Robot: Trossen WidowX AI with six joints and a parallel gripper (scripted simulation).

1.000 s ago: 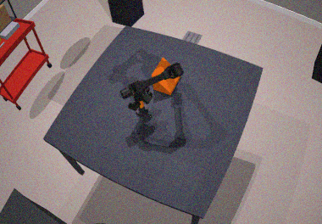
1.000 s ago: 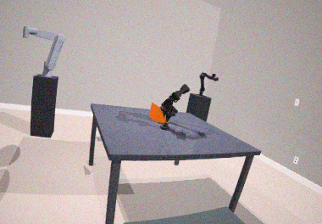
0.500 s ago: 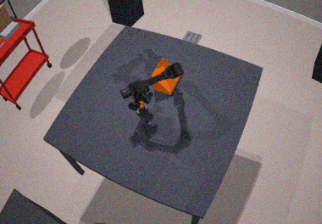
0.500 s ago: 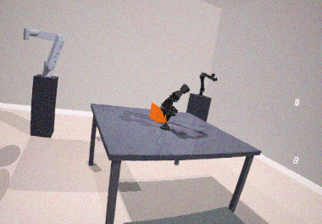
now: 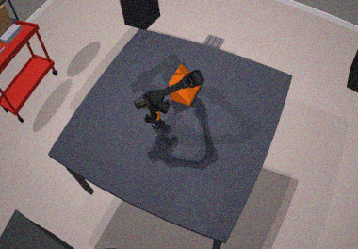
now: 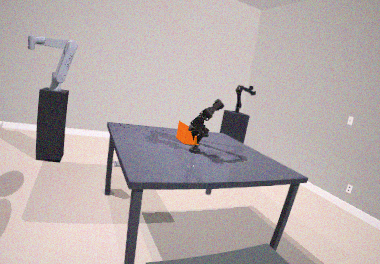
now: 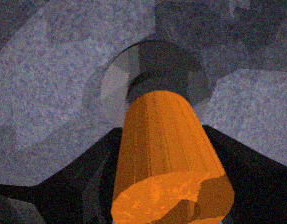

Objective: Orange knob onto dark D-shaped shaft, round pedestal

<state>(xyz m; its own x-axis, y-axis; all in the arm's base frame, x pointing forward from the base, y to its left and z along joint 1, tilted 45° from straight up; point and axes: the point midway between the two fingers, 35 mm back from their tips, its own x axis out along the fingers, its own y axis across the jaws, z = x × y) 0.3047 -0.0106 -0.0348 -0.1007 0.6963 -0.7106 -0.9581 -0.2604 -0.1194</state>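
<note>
Right now the orange knob is 20 mm above my gripper tip. From my gripper tip the other things lie so: round pedestal: 40 mm below.
</note>
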